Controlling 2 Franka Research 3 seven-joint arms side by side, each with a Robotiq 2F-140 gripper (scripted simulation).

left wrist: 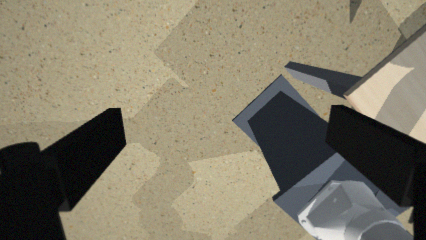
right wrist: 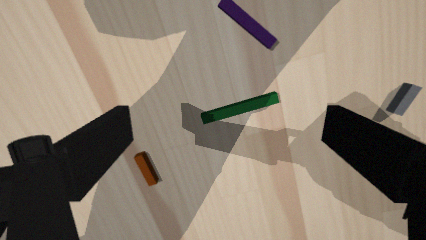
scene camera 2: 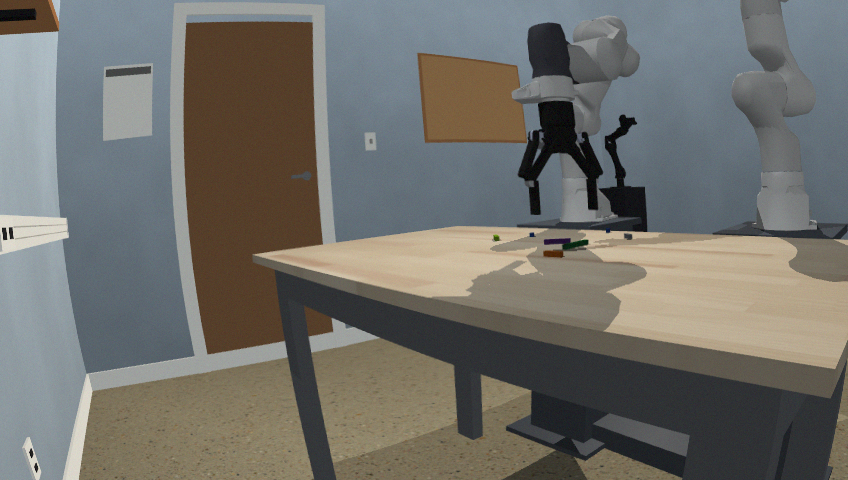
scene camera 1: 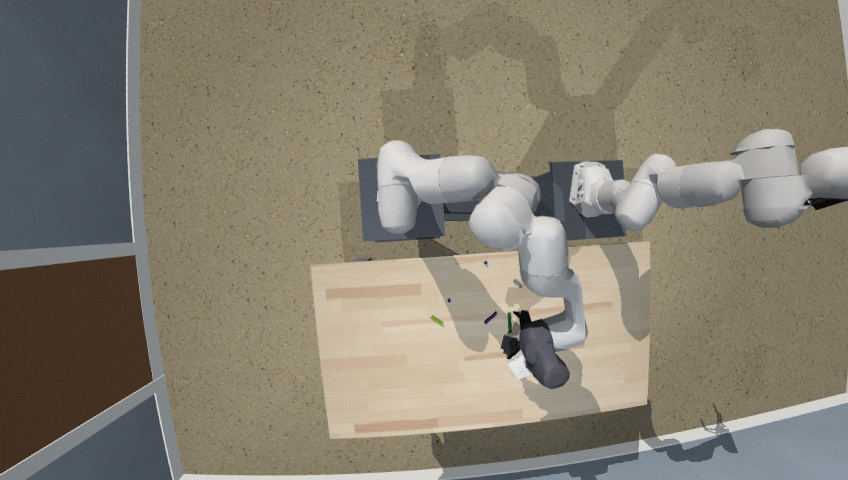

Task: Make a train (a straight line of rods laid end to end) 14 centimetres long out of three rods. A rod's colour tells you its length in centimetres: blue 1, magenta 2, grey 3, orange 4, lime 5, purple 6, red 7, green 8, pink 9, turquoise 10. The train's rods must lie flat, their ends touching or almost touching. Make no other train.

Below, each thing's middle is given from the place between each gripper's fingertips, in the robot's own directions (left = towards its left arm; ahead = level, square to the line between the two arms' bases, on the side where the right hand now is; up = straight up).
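Labels:
Green rod (right wrist: pixel 271 98), from my right hand (scene camera 2: pixel 566 212): 1 cm to the left of it, 1 cm behind it, 8 cm below it.
Same green rod, from my left hand: 880 mm to the right of it, 520 mm ahead of it, 410 mm below it.

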